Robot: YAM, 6 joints.
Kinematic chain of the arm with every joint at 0, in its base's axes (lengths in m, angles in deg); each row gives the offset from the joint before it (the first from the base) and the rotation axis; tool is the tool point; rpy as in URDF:
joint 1: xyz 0 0 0.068 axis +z
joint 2: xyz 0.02 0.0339 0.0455 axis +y
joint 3: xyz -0.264 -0.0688 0 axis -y
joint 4: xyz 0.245 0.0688 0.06 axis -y
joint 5: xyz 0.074 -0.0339 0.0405 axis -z
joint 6: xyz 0.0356 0 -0.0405 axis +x
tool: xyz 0 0 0 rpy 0 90 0
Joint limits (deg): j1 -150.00..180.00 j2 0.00..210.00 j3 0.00..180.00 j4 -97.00..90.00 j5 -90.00..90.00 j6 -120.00..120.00
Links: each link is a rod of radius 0.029 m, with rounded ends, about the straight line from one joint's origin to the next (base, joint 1, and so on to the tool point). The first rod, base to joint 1, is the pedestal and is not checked.
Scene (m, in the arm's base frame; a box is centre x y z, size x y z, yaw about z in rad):
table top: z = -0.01
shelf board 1: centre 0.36 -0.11 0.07 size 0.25 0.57 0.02 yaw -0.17
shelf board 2: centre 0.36 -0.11 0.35 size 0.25 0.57 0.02 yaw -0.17
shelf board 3: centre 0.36 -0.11 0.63 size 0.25 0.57 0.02 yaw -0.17
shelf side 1: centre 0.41 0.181 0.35 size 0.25 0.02 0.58 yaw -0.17
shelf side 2: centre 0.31 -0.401 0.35 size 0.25 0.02 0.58 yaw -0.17
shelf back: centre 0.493 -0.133 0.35 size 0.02 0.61 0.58 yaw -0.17
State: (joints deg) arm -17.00 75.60 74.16 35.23 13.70 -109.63
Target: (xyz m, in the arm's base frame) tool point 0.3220 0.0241 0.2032
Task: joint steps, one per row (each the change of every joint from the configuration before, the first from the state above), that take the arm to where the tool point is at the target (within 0.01 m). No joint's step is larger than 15 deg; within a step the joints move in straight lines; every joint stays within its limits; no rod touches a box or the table.
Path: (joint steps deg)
1: -2.48 -10.19 -6.04 -0.15 1.15 0.00
2: -2.49 -10.19 -6.04 -0.15 1.15 0.00
3: -2.48 -10.20 -6.04 -0.15 1.15 0.00
4: 12.55 -4.28 -13.06 -1.17 -1.80 0.00
5: 12.56 -4.29 -13.06 -1.17 -1.81 0.00
6: 12.56 -4.29 -13.06 -1.17 -1.80 0.00
7: 12.56 -4.29 -13.06 -1.17 -1.81 0.00
8: -5.06 14.90 9.32 -1.04 0.41 0.00
9: -5.06 14.90 9.32 -1.04 0.41 0.00
10: -5.05 14.90 9.33 -1.05 0.41 0.00
11: -5.06 14.91 9.32 -1.04 0.41 0.00

